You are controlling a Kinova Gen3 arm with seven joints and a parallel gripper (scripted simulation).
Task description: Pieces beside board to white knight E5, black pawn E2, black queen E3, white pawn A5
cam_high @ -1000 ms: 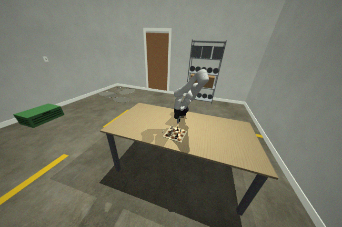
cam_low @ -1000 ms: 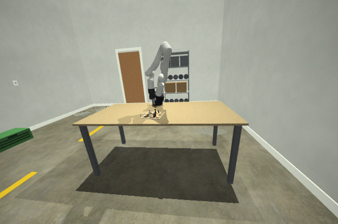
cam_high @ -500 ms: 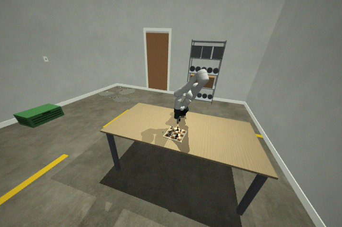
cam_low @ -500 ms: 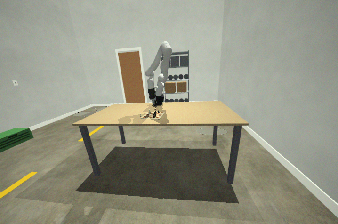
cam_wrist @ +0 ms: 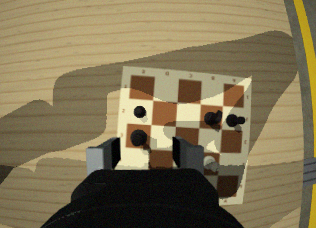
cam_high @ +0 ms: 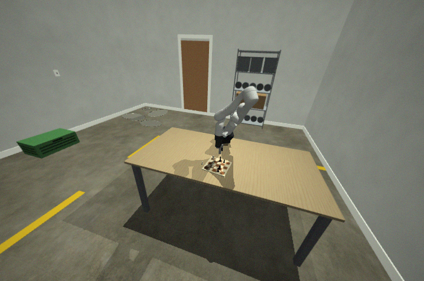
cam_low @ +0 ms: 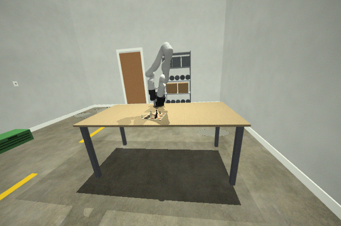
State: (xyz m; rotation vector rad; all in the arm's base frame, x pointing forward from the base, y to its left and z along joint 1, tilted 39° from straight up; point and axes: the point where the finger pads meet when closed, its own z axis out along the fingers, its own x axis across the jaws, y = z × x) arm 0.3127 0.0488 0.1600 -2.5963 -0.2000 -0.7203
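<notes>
My hand is 12 cm to the left of the white pawn, 12 cm short of it and 12 cm above it. The rest, counted from my hand: black pawn: 11 cm below, 4 cm to the left, 2 cm behind; then chessboard: 13 cm below, 6 cm ahead, 1 cm to the left; then black queen: 10 cm below, 1 cm behind.
</notes>
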